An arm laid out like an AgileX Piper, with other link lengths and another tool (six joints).
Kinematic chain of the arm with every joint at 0, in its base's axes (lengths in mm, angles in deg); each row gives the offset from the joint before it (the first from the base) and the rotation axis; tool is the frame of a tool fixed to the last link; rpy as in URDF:
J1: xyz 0 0 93.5 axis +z
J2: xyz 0 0 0 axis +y
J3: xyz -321.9 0 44 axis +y
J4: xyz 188.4 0 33.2 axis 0.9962 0 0.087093
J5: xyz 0 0 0 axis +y
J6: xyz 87 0 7.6 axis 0.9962 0 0.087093
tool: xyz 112.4 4 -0.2 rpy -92.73 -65.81 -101.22
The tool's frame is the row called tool.
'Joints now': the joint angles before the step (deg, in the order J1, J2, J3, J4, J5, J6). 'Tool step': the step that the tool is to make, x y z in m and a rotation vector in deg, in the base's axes. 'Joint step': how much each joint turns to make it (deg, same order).
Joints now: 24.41, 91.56, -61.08, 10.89, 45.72, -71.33
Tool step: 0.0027, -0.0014, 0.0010, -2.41, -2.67, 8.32
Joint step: -0.01, -0.07, -0.11, -0.46, -0.11, -8.72
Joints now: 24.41, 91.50, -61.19, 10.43, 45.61, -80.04
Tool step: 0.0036, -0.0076, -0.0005, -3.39, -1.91, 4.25
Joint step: -0.01, 0.00, -0.01, -3.16, 0.02, -3.10
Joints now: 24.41, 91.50, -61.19, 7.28, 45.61, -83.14
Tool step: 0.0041, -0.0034, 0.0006, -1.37, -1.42, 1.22
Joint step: -0.01, 0.01, -0.02, -1.79, -0.67, -0.56
